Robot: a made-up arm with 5 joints. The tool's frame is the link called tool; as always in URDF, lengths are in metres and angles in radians. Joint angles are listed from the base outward. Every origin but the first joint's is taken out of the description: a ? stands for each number. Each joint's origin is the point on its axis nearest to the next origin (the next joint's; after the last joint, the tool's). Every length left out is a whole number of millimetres.
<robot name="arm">
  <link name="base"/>
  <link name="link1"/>
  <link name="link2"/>
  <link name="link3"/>
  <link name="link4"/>
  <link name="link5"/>
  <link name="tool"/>
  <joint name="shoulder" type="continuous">
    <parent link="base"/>
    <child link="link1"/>
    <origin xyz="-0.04 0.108 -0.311" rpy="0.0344 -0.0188 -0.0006"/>
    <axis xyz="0 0 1"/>
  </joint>
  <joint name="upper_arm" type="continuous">
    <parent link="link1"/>
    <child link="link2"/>
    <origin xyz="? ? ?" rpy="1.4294 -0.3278 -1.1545"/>
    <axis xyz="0 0 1"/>
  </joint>
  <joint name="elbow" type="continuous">
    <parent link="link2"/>
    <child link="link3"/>
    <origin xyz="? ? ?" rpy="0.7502 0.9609 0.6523"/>
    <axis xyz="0 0 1"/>
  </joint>
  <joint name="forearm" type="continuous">
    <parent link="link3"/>
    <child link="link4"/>
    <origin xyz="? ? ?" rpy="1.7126 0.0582 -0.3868"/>
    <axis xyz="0 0 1"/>
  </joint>
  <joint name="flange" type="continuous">
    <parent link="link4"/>
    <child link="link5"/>
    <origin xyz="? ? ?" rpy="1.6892 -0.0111 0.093"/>
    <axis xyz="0 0 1"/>
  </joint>
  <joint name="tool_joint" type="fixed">
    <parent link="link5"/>
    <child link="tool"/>
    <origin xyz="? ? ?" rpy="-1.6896 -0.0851 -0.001"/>
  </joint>
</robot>
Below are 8 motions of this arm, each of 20 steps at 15 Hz.
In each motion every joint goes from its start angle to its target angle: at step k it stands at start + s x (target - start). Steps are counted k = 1, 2, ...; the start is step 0. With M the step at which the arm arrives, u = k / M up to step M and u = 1 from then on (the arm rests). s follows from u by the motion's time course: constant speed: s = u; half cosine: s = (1 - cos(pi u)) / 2; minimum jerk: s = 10 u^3 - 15 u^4 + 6 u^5.
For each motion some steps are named. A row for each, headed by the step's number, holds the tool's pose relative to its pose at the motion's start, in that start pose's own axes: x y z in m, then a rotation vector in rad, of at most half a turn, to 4 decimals.
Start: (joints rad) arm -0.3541 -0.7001 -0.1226 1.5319 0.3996
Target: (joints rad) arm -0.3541 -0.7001 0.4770 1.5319 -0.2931
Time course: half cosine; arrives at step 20
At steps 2, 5, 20:
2: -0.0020 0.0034 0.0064 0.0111 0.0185 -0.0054
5: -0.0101 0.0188 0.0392 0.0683 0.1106 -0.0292
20: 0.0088 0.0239 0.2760 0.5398 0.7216 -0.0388

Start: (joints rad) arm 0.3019 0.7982 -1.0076 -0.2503 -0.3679
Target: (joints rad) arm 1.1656 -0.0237 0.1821 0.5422 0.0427
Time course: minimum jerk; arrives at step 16
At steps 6, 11, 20:
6: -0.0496 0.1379 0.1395 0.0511 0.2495 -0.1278
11: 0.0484 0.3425 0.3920 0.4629 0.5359 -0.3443
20: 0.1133 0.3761 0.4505 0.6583 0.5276 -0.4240

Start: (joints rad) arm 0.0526 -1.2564 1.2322 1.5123 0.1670
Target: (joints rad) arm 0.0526 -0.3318 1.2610 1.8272 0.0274
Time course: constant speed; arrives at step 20
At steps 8, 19, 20:
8: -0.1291 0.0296 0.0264 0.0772 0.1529 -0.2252
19: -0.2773 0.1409 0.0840 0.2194 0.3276 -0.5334
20: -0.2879 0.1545 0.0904 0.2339 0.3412 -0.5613

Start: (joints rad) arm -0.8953 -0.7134 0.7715 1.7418 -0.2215
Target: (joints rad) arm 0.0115 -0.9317 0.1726 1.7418 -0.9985
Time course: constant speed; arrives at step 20
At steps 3, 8, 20:
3: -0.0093 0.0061 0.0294 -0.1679 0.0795 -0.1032
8: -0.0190 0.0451 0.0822 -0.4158 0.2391 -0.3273
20: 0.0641 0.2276 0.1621 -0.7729 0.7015 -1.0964

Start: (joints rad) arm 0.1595 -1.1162 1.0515 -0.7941 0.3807
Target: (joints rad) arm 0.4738 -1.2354 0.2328 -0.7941 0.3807
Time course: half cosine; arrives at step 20
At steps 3, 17, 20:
3: 0.0062 0.0123 -0.0041 0.0483 -0.0321 -0.0154
17: 0.1626 0.2143 0.0358 0.8002 -0.6085 -0.2880
20: 0.1742 0.2242 0.0451 0.8438 -0.6470 -0.3055

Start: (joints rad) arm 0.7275 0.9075 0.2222 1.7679 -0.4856
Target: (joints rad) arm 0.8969 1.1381 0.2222 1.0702 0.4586
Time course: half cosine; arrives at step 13
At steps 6, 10, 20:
6: 0.1021 0.1936 -0.0875 0.2336 -0.3389 -0.3817
10: 0.2574 0.3306 -0.1143 0.3063 -0.6140 -0.8281
20: 0.3049 0.3532 -0.1172 0.2936 -0.6790 -0.9630

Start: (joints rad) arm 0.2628 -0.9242 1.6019 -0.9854 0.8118
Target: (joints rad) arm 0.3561 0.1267 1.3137 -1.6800 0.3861
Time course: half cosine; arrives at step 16
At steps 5, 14, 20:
5: 0.0642 0.0555 -0.0791 -0.2519 0.0800 -0.2740
14: 0.3451 0.0120 -0.4382 -0.9462 0.2405 -1.2909
20: 0.3591 -0.0034 -0.4573 -0.9753 0.2398 -1.3467

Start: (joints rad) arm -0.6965 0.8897 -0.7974 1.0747 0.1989
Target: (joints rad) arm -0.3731 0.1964 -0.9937 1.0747 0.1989
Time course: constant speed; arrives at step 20
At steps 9, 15, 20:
9: 0.1825 0.0753 -0.0509 -0.0948 -0.2136 -0.2515
15: 0.3092 0.0818 -0.0698 -0.1898 -0.3352 -0.4266
20: 0.4092 0.0599 -0.0770 -0.2878 -0.4228 -0.5742

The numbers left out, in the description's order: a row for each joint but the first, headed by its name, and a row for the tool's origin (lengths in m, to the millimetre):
upper_arm: -0.04 0.252 0
elbow: 0.281 0.297 0
forearm: 0 0.016 0
flange: -0.031 0.07 0
tool: -0.294 -0.136 0

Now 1 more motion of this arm.
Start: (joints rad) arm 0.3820 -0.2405 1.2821 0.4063 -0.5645
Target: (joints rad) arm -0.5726 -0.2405 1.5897 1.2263 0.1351
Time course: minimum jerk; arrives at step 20
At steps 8, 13, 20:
8: -0.0014 -0.0922 0.0218 -0.2958 0.0276 0.2140
13: 0.0321 -0.1889 0.1125 -0.5145 0.1688 0.5685
20: 0.0628 -0.2120 0.1648 -0.5300 0.2892 0.7363

